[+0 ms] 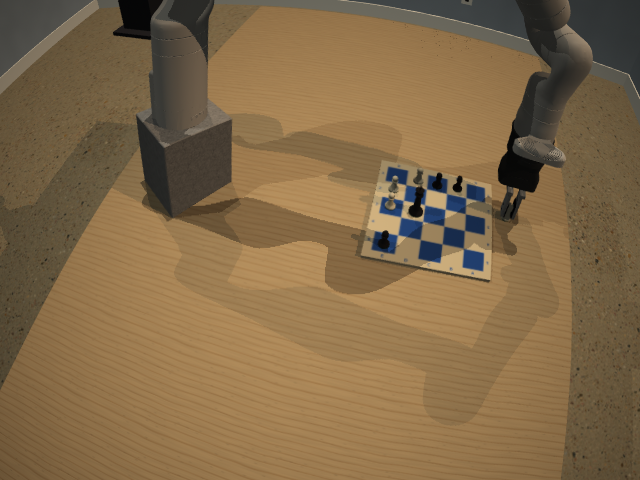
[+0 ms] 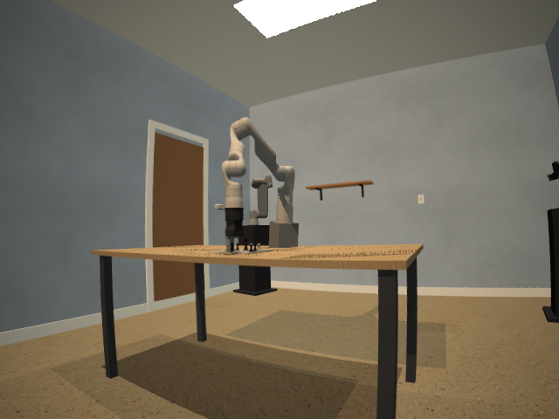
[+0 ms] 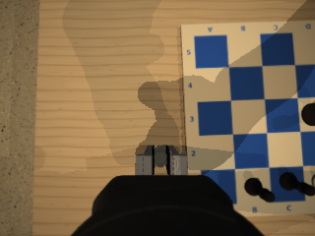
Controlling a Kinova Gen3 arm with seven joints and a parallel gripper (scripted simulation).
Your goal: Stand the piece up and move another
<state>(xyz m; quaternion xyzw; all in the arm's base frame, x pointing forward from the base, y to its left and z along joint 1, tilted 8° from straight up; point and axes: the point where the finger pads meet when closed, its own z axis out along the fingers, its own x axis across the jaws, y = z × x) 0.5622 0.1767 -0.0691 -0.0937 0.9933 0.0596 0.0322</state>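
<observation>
Now: hand 1 cm above the white rook. Round my hand: chessboard: 13 cm behind, 7 cm to the right, 3 cm below; then tall black piece: 16 cm behind, 8 cm to the right, 1 cm above.
</observation>
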